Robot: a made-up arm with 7 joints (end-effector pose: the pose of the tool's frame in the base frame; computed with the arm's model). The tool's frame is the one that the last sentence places.
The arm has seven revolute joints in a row. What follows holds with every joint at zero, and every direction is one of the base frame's.
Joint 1 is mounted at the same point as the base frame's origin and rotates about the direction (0, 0.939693, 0.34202).
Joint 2 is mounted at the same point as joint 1 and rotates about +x.
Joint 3 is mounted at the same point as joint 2 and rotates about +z.
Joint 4 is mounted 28.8 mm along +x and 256.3 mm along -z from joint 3 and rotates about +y.
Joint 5 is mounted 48.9 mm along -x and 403.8 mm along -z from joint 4 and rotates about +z.
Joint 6 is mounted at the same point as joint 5 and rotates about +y.
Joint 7 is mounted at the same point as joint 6 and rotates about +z.
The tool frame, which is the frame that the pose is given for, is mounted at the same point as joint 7; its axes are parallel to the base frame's.
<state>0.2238 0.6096 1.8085 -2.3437 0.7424 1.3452 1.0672</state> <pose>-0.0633 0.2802 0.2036 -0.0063 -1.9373 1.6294</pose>
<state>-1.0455 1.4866 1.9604 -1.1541 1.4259 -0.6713 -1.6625</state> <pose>-0.1781 0.5556 0.1354 -0.7770 1.2492 -2.1406</pose>
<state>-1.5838 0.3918 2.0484 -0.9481 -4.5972 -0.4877 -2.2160</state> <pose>0.5205 0.3444 -0.0281 -0.1872 -1.1725 1.8365</pose>
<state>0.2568 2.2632 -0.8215 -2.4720 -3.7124 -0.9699 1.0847</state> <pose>0.1511 0.1417 -0.2428 -0.6711 -1.0074 1.6630</pose>
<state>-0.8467 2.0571 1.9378 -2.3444 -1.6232 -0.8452 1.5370</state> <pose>-0.3283 -0.0754 0.1022 -2.0592 0.8316 0.2027</pose>
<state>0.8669 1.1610 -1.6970 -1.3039 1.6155 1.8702 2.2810</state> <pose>-0.4705 0.1332 -0.3054 2.4787 1.7509 0.5314</pose>
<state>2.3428 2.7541 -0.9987 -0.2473 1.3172 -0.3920 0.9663</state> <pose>0.2874 0.5799 -0.1513 0.9500 0.5931 -1.2008</pose>
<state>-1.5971 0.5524 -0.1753 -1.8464 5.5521 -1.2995 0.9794</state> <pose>0.1934 -0.1792 0.3916 0.1968 1.4211 1.7004</pose>
